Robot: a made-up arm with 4 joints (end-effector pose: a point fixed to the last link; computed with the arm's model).
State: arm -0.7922 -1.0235 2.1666 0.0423
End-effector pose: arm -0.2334 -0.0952 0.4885 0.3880 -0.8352 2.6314
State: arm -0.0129 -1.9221 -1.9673 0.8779
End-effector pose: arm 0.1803 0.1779 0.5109 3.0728 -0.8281 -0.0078
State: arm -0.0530 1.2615 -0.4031 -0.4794
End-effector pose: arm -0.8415 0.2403 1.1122 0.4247 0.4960 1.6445
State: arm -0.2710 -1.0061 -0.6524 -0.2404
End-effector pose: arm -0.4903 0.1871 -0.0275 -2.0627 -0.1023 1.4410
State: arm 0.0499 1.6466 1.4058 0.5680
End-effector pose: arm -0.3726 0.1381 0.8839 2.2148 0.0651 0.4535
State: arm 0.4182 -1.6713 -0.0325 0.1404
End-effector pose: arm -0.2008 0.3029 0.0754 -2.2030 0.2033 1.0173
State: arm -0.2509 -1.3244 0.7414 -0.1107
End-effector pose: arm -0.5486 0.0997 0.2102 -1.1335 -0.0836 2.0048
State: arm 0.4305 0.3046 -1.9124 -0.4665
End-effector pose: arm -0.8587 0.4878 0.2244 -2.1400 0.1626 0.5134
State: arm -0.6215 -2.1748 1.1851 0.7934
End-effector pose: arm -0.2473 0.0811 0.3318 -1.3902 0.8094 -3.1045
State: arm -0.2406 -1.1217 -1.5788 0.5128
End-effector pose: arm -0.1624 0.2171 0.0259 -3.0243 0.0983 0.6949
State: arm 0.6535 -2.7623 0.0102 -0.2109
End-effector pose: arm 0.1223 0.0750 0.5311 3.0614 -0.1615 0.9888
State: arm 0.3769 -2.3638 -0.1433 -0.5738
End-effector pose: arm 0.1073 0.1724 0.3358 -3.0077 -0.4710 1.4636
